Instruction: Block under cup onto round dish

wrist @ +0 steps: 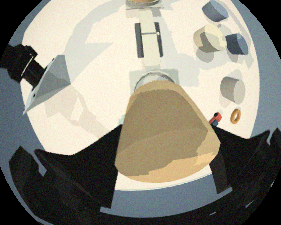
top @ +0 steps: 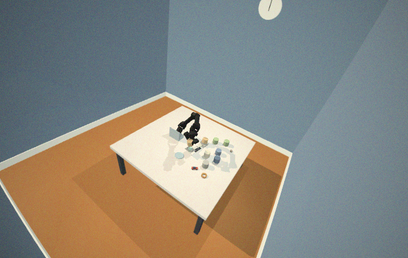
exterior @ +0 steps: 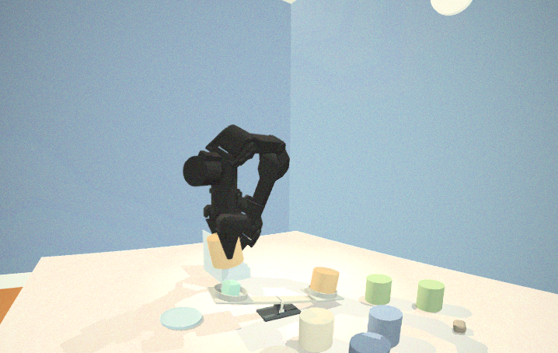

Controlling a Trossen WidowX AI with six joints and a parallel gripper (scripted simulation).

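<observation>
Right now the teal block is 1 cm to the left of my gripper tip and 8 cm below it. Round my gripper tip: round light-blue dish 6 cm behind, 9 cm to the right, 17 cm below; orange cup 2 cm to the right, 1 cm above; red toy car 18 cm ahead, 13 cm to the right, 16 cm below.
</observation>
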